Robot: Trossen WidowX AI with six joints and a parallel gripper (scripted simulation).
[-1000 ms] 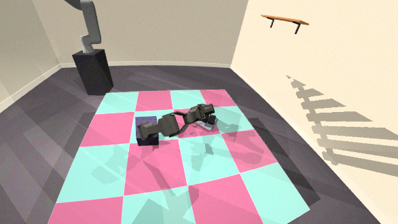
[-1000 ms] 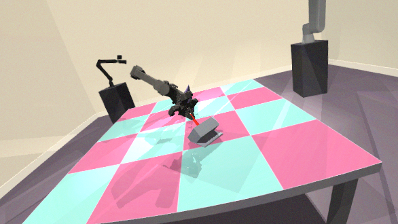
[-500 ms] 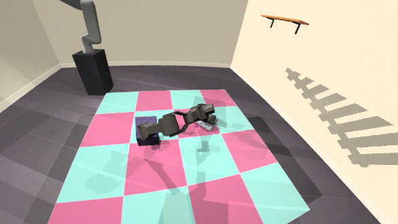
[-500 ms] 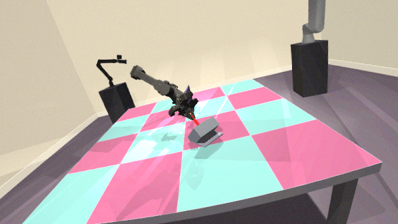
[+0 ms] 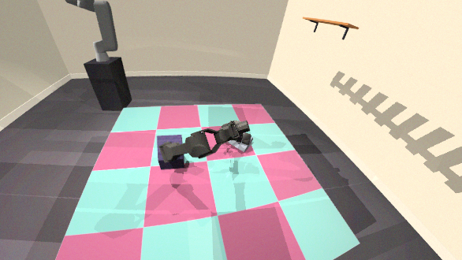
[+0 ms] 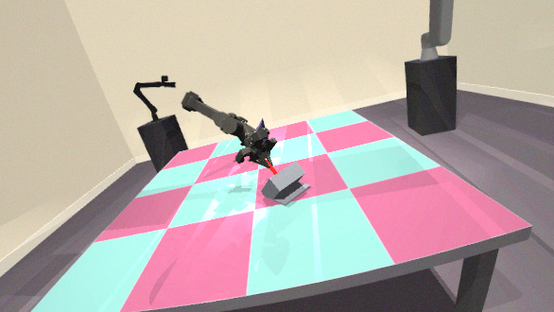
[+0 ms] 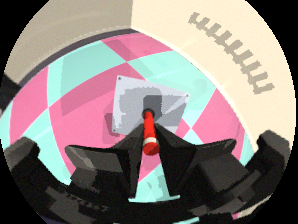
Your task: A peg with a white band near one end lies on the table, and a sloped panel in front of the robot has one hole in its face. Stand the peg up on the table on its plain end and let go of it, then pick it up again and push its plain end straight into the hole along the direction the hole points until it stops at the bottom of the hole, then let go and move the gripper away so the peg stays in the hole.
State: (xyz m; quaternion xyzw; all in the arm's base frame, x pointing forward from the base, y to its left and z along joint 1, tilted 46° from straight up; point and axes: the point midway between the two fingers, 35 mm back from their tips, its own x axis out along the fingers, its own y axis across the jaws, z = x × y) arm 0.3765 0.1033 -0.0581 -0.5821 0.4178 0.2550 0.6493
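Right now my gripper tip is 3 cm short of the sloped grey panel, 3 cm to the right of it and 5 cm above it. Round my gripper tip: red peg (1 cm behind, 1 cm to the right, 1 cm above).
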